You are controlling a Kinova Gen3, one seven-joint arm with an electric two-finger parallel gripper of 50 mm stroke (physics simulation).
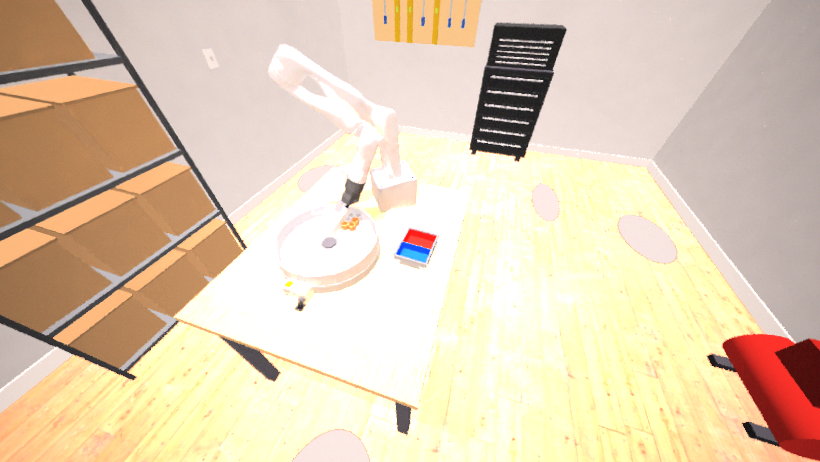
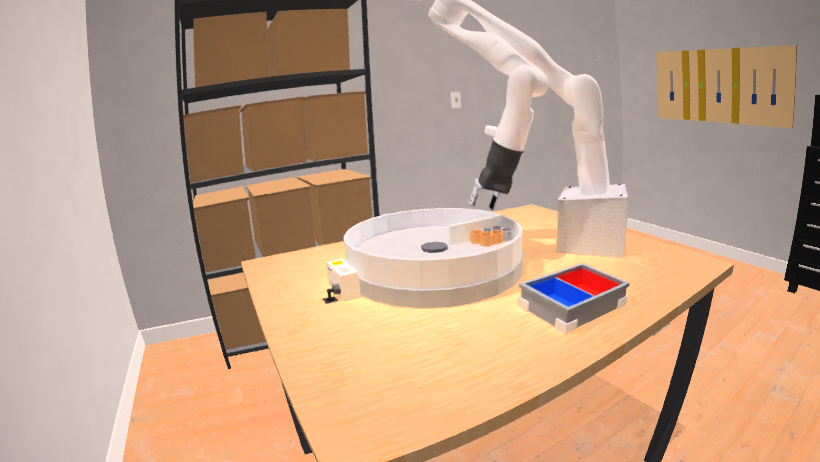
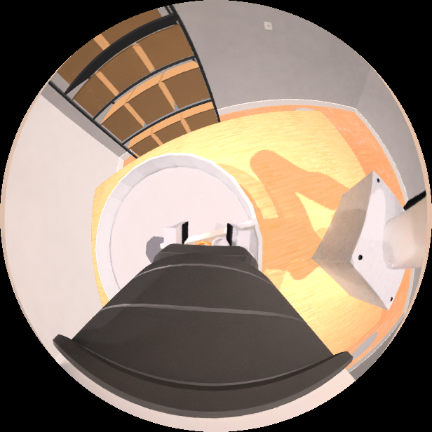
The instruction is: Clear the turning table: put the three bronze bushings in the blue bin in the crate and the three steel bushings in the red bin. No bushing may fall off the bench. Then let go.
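Seen in the pictures: gripper, fingertip midpoint: (image 1: 342, 209) (image 2: 481, 206); arm's base, origin of the base link: (image 1: 393, 174) (image 2: 594, 191).
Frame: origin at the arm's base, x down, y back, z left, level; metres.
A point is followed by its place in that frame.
The white round turning table (image 1: 321, 278) {x 0.068, y -0.632, z -0.154 m} (image 2: 430, 269) {x 0.074, y -0.568, z -0.051 m} (image 3: 137, 172) has a high rim. Three bronze bushings (image 1: 349, 224) {x 0.082, y -0.320, z -0.148 m} (image 2: 486, 238) {x 0.083, y -0.334, z -0.124 m} (image 3: 203, 243) stand close together on it beside a straight divider. Grey steel bushings (image 1: 356, 215) {x 0.083, y -0.253, z -0.135 m} (image 2: 506, 232) {x 0.080, y -0.271, z -0.114 m} stand right behind them, partly hidden. The crate (image 1: 410, 262) {x 0.127, y -0.464, z 0.151 m} (image 2: 542, 308) {x 0.133, y -0.463, z 0.147 m} on the bench holds a blue bin (image 1: 413, 253) {x 0.150, y -0.393, z 0.156 m} (image 2: 555, 292) {x 0.145, y -0.366, z 0.111 m} and a red bin (image 1: 420, 238) {x 0.148, y -0.297, z 0.177 m} (image 2: 589, 280) {x 0.134, y -0.286, z 0.151 m}, both empty. My gripper (image 1: 343, 210) {x 0.021, y -0.289, z -0.182 m} (image 2: 482, 204) {x 0.021, y -0.289, z -0.182 m} (image 3: 207, 230) is open and empty, above the divider side of the turning table near the bushings.
The divider (image 2: 461, 230) {x 0.071, y -0.355, z -0.189 m} (image 3: 212, 234) rises beside the bushings. A dark hub (image 1: 328, 242) {x 0.095, y -0.431, z -0.208 m} (image 2: 434, 246) {x 0.095, y -0.432, z -0.201 m} sits at the table's centre. A small control box (image 1: 296, 288) {x 0.097, y -0.667, z -0.241 m} (image 2: 343, 280) {x 0.109, y -0.680, z -0.201 m} stands at the rim. The arm's base block (image 1: 394, 192) {x 0.046, y -0.093, z 0.021 m} (image 2: 592, 226) {x 0.075, y -0.084, z 0.041 m} (image 3: 350, 235) stands behind the crate. Shelves with boxes stand beyond the bench.
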